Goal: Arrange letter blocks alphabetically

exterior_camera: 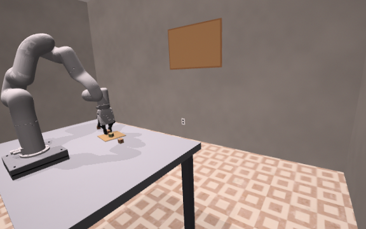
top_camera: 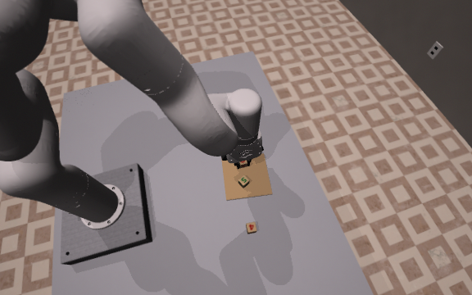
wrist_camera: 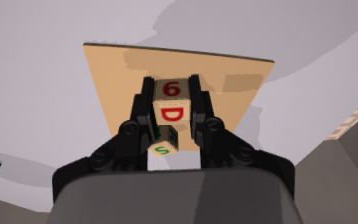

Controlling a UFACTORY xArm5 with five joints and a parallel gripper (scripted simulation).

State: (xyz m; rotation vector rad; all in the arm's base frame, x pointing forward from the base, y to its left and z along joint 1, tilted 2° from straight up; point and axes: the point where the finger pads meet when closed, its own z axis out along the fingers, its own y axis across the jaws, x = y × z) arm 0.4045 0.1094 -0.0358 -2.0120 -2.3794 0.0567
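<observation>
The wooden letter block lies 1 cm below my hand. From my hand the other things lie so: tan mat (4 cm to the right, 3 cm below, 1 cm ahead).
</observation>
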